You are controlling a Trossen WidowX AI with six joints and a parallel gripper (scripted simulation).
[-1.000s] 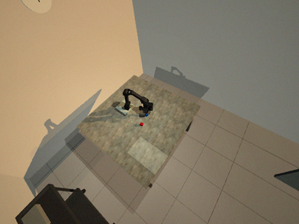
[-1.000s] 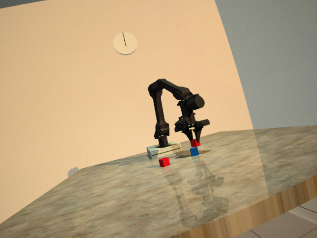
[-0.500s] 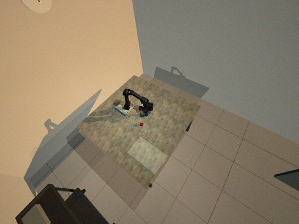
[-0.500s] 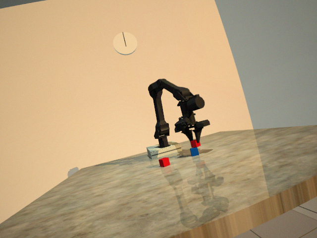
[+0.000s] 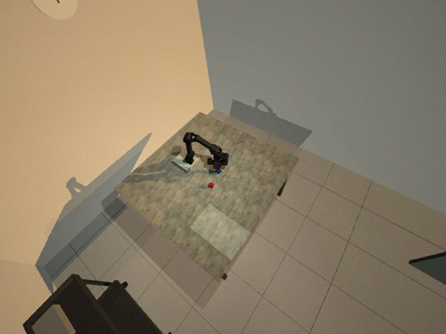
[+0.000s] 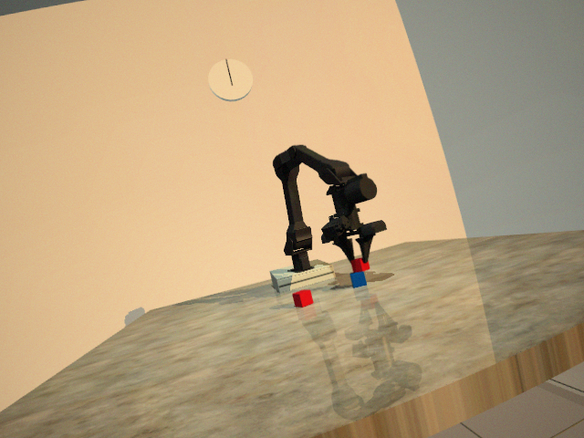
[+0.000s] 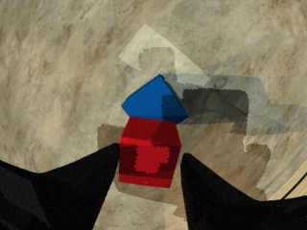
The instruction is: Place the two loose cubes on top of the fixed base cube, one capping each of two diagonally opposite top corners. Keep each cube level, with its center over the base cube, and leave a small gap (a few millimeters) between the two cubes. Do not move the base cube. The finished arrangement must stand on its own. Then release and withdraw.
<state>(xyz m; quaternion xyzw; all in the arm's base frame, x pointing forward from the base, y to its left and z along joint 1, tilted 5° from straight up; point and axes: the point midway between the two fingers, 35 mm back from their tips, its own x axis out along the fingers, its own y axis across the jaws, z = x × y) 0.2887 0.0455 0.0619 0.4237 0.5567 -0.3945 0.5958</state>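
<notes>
Right now my gripper tip is 4 cm above the blue cube, 2 cm to the left of it and 1 cm short of it.
</notes>
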